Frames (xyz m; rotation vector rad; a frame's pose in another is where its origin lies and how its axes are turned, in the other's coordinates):
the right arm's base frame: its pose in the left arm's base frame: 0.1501 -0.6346 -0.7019 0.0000 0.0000 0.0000
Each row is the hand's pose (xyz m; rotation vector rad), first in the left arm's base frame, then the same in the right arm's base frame.
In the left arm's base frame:
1: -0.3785 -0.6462 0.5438 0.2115 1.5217 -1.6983
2: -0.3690 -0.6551 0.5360 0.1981 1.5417 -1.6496
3: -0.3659 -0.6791 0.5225 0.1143 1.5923 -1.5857
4: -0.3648 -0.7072 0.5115 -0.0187 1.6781 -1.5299
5: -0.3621 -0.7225 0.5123 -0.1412 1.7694 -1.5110
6: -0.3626 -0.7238 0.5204 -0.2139 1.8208 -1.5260
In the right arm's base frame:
1: -0.5286 -0.0116 1.2457 0.2115 1.5217 -1.6983
2: -0.5191 -0.0205 1.2379 0.1981 1.5417 -1.6496
3: -0.5160 -0.0445 1.2244 0.1143 1.5923 -1.5857
4: -0.5149 -0.0726 1.2134 -0.0187 1.6781 -1.5299
5: -0.5122 -0.0879 1.2142 -0.1412 1.7694 -1.5110
6: -0.5127 -0.0892 1.2223 -0.2139 1.8208 -1.5260

